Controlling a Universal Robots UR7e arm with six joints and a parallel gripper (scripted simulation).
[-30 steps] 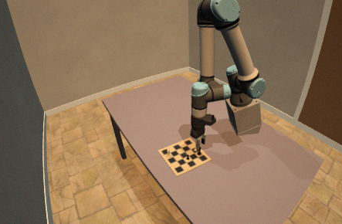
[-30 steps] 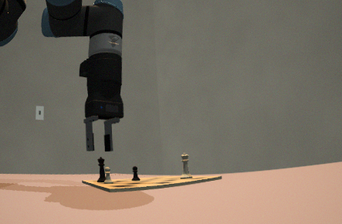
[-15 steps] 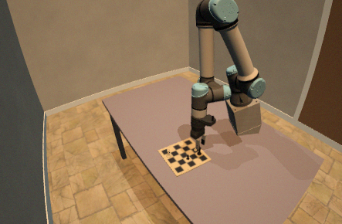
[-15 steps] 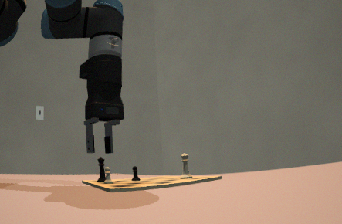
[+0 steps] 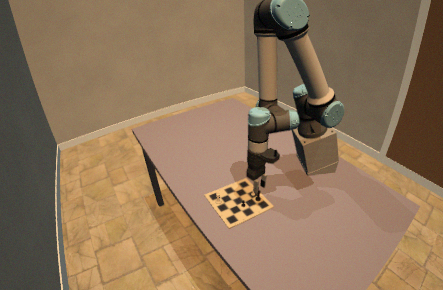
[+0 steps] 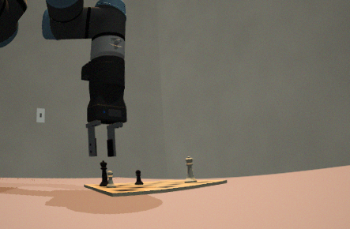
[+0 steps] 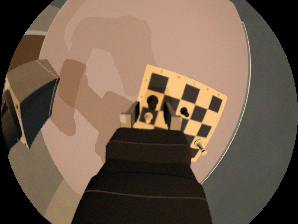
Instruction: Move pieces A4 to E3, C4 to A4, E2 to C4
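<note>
My gripper is now 5 cm above the tall black piece. The rest, counted from my hand: chessboard (8 cm below, 8 cm ahead, 3 cm to the right); white pawn (6 cm below, 4 cm to the right, 1 cm ahead); black pawn (7 cm ahead, 6 cm below, 1 cm to the left).
</note>
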